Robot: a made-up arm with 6 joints.
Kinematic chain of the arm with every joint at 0, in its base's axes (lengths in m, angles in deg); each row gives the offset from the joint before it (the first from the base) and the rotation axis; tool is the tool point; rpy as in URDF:
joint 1: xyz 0 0 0.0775 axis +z
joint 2: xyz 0 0 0 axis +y
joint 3: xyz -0.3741 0 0.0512 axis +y
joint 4: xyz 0.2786 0 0.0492 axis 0.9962 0 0.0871
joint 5: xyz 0 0 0 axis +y
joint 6: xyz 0.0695 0 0.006 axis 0.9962 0 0.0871
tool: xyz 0 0 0 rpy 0 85 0
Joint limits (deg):
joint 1: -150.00..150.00
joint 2: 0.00..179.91
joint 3: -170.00..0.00
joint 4: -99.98..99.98
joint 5: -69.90..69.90
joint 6: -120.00..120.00
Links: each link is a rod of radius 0.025 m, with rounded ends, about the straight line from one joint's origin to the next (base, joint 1, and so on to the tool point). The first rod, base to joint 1, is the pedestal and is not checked.
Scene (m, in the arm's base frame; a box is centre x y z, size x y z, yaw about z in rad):
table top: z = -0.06
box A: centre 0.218 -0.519 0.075 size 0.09 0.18 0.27 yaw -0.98
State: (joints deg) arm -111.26 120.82 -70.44 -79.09 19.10 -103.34
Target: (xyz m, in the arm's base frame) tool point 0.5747 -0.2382 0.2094
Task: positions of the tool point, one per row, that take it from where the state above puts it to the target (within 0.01 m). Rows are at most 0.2 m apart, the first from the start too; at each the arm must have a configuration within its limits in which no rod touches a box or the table.
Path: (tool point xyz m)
1: -0.1069 -0.4848 0.2270
2: -0.0087 -0.4811 0.3166
3: 0.0802 -0.4416 0.4043
4: 0.2089 -0.4542 0.3657
5: 0.3441 -0.4246 0.3199
6: 0.4710 -0.3512 0.2675
7: 0.5747 -0.2382 0.2094

